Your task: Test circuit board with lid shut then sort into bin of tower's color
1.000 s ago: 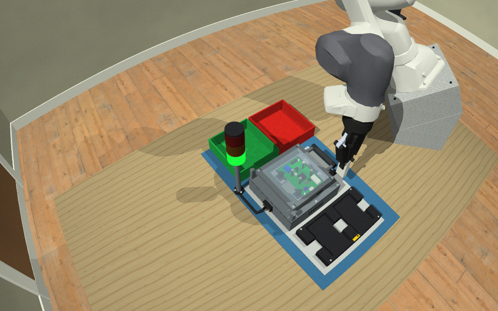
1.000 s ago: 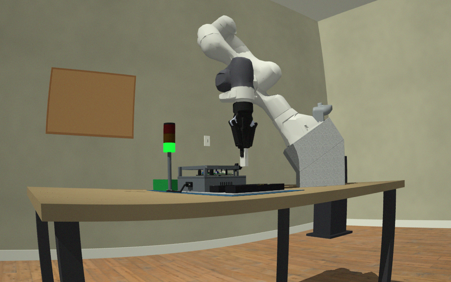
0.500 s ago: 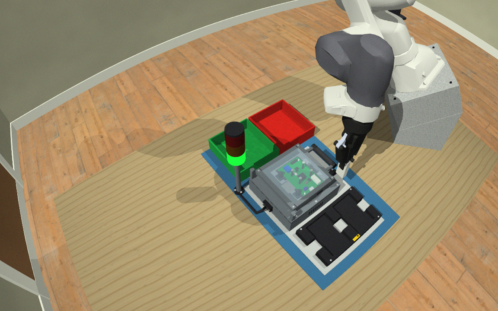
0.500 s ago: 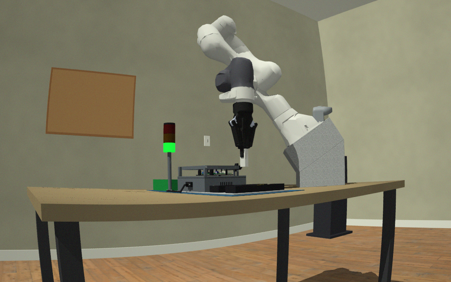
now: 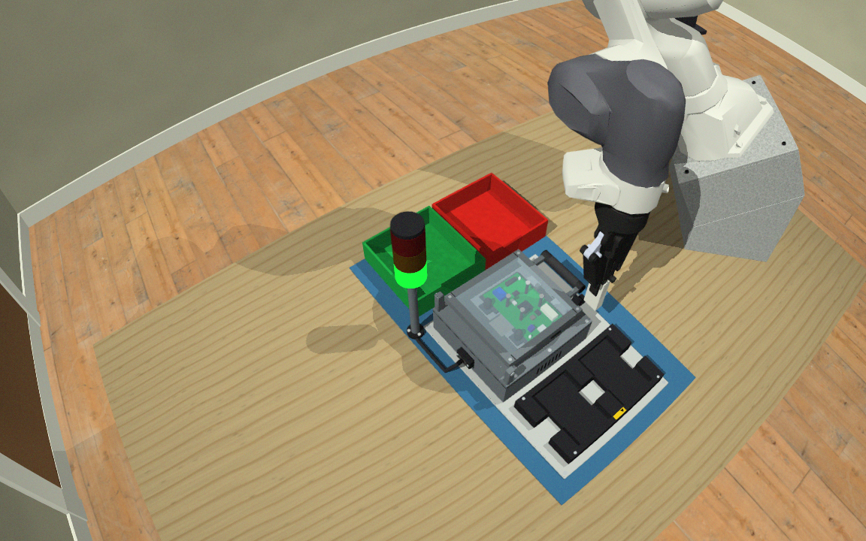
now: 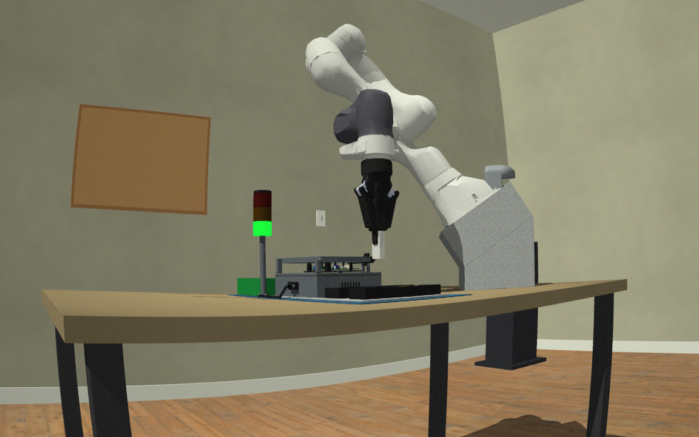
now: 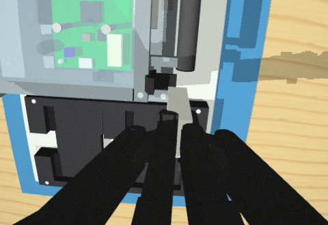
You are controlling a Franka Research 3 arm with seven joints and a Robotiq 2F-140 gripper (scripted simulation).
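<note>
My hand is 3 cm above the latch hook, 2 cm short of it and 1 cm to the left of it. From my hand the other things lie so: clear lid 9 cm ahead, 6 cm to the right, 4 cm below; then green circuit board 9 cm ahead, 6 cm to the right, 5 cm below; then tester plate 9 cm ahead, 6 cm below, 5 cm to the right.
</note>
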